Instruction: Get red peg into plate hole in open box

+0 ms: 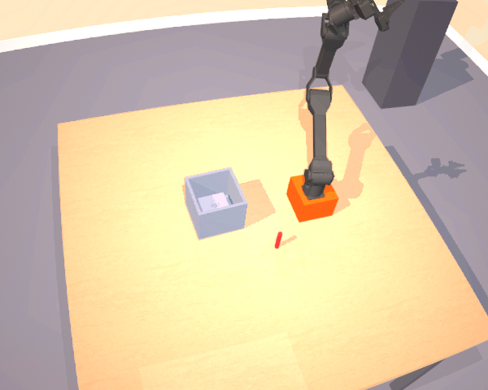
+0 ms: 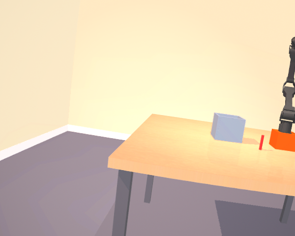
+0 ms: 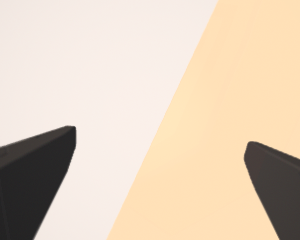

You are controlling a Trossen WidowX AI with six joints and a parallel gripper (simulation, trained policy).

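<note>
The red peg lies 74 cm below my gripper tip, 34 cm ahead of it and 26 cm to the left of it.
</note>
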